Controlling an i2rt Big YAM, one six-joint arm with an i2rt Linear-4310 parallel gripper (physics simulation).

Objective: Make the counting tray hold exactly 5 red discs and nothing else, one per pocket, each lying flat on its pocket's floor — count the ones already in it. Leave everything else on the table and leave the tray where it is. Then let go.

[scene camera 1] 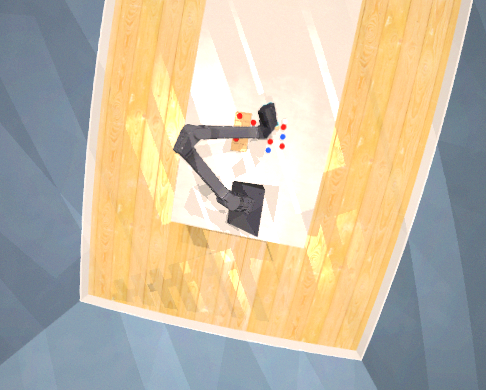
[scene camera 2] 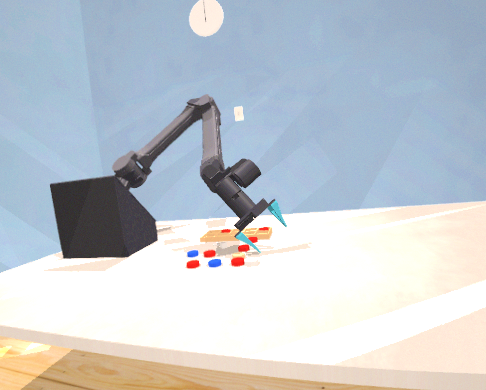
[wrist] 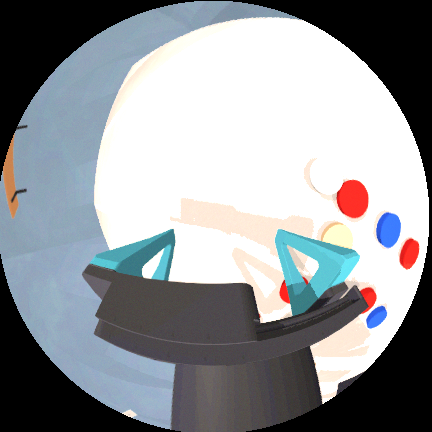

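Note:
The wooden counting tray lies partly under the arm. One red disc sits in its far end and another red disc nearer its middle; the arm hides some pockets. A loose red disc lies just beside the tray. Another red disc lies near one finger. More loose red discs lie farther out. My gripper is open and empty, tilted, above the table beyond the discs.
Blue discs lie among the loose red ones. A cream disc lies near one finger, and a white disc lies beside a red one. The arm's black base stands on the table.

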